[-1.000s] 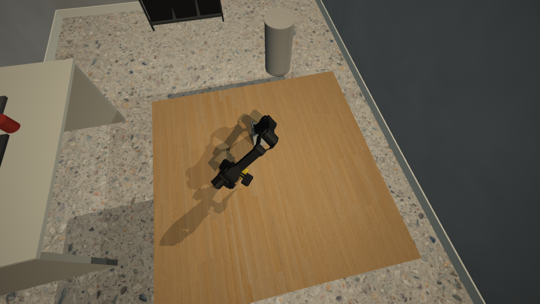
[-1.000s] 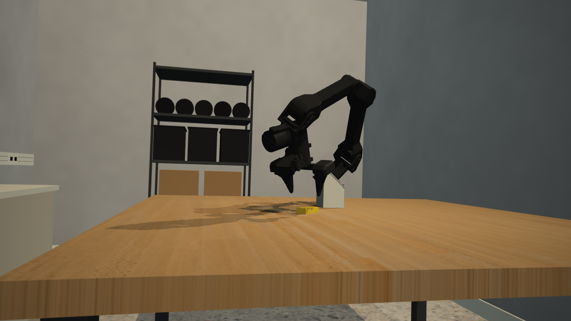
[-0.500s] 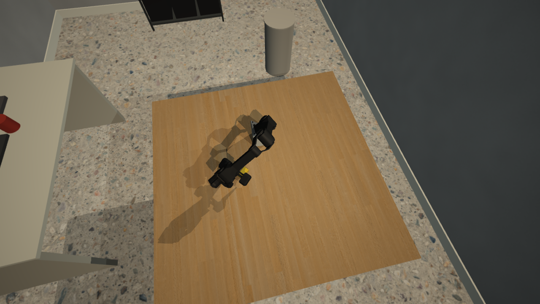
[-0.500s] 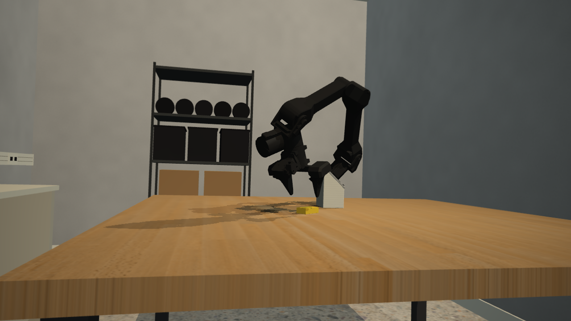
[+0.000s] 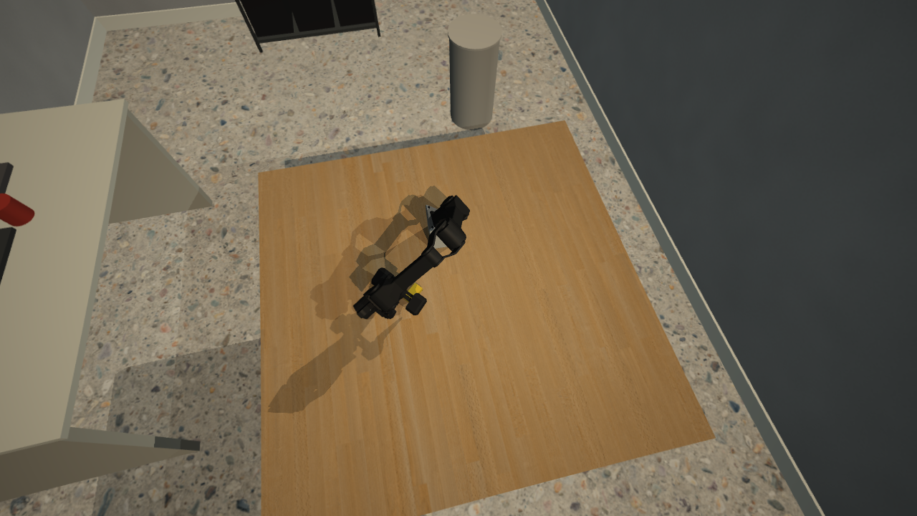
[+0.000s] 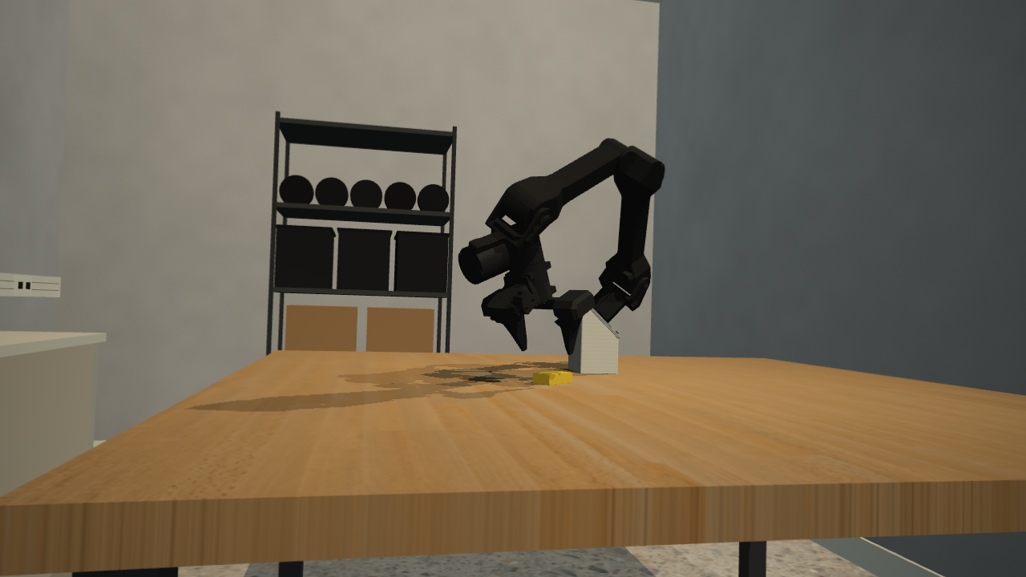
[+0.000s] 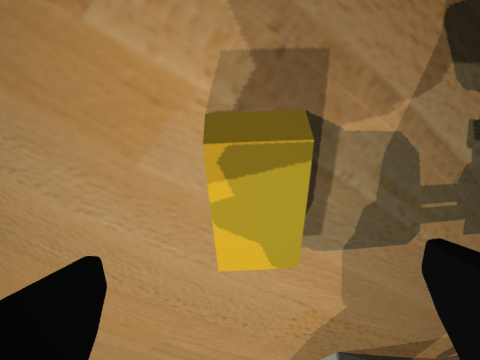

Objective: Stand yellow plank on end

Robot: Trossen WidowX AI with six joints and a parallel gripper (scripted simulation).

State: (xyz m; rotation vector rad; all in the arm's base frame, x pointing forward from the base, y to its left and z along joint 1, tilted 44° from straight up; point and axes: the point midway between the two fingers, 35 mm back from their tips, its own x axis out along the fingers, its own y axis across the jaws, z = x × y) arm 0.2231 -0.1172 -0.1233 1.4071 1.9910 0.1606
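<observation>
The yellow plank is 70 mm below my hand, 30 mm to the left of it and 20 mm behind it.
</observation>
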